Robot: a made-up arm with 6 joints. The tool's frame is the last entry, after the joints.
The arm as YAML. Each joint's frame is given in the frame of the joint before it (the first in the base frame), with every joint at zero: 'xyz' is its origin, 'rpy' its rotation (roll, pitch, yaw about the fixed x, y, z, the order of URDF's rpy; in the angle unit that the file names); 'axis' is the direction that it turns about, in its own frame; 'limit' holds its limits. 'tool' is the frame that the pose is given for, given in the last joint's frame.
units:
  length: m
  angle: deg
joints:
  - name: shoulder
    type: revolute
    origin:
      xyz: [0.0, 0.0, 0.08]
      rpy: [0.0, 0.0, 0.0]
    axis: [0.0, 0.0, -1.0]
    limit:
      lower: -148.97
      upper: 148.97
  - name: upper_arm
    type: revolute
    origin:
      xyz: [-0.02, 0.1, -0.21]
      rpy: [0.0, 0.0, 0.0]
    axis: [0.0, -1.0, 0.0]
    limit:
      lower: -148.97
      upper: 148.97
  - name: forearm
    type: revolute
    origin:
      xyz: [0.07, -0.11, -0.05]
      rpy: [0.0, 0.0, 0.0]
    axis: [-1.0, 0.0, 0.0]
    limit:
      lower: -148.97
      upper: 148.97
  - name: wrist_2
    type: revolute
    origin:
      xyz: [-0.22, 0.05, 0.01]
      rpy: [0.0, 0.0, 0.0]
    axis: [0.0, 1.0, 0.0]
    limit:
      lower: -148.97
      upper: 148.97
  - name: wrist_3
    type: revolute
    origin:
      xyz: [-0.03, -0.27, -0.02]
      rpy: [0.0, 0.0, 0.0]
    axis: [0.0, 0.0, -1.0]
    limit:
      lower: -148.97
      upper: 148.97
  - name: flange
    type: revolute
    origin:
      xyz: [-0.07, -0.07, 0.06]
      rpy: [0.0, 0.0, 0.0]
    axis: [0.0, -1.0, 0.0]
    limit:
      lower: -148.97
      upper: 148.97
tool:
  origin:
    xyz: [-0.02, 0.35, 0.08]
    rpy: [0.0, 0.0, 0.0]
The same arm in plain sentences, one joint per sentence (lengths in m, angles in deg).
The arm has six revolute joints in a row. What follows holds with every joint at zero, and every direction is one of the base frame's.
Joint 1 sits 0.0800 m along +z from the base frame's origin and rotates about -z, from -148.97 to 148.97 deg.
Joint 2 sits 0.0200 m along -x and 0.1000 m along +y and 0.2100 m along -z from joint 1 and rotates about -y, from -148.97 to 148.97 deg.
Joint 3 sits 0.0700 m along +x and 0.1100 m along -y and 0.0500 m along -z from joint 2 and rotates about -x, from -148.97 to 148.97 deg.
Joint 4 sits 0.2200 m along -x and 0.0500 m along +y and 0.0100 m along +z from joint 3 and rotates about +y, from -148.97 to 148.97 deg.
Joint 5 sits 0.0300 m along -x and 0.2700 m along -y and 0.0200 m along -z from joint 4 and rotates about -z, from -148.97 to 148.97 deg.
Joint 6 sits 0.0700 m along -x and 0.0700 m along -y and 0.0600 m along +z from joint 5 and rotates about -y, from -148.97 to 148.97 deg.
The tool frame, which is the frame that the pose is given for, sits 0.0200 m along -x and 0.3500 m along +y and 0.0800 m along +z from joint 6; its axes are parallel to the base frame's.

